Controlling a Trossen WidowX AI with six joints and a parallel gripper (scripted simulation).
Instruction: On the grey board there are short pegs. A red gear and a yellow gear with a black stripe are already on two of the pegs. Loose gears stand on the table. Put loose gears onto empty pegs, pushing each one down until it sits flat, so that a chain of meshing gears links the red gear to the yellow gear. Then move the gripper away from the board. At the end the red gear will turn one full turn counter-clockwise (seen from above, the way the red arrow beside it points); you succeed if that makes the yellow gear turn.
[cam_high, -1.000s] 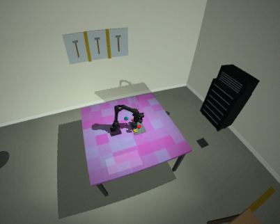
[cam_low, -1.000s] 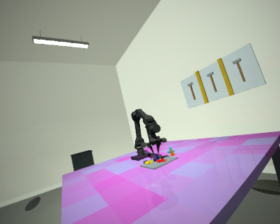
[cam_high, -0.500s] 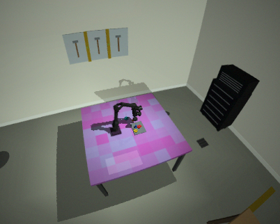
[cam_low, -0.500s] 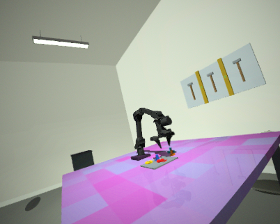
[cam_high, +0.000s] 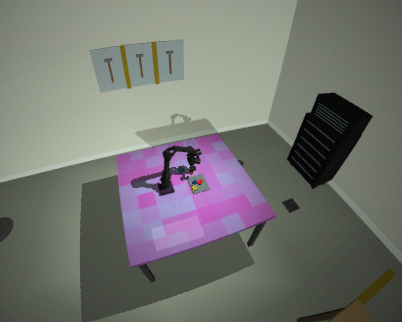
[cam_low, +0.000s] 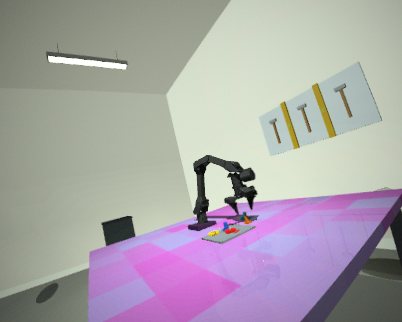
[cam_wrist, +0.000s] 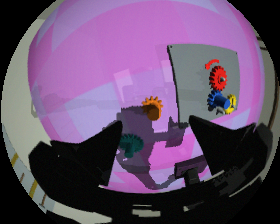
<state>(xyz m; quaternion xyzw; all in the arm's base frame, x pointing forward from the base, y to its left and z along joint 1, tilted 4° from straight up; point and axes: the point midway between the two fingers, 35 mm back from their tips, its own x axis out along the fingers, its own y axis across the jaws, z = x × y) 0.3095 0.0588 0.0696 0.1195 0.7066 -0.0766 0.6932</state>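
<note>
Right now my gripper tip is 40 mm above the orange gear. The rest, counted from my gripper tip: teal gear 80 mm to the left, 80 mm behind, 40 mm below; red arrow 140 mm to the right, 50 mm below, 40 mm ahead; blue gear 140 mm to the right, 40 mm below, 30 mm behind.
</note>
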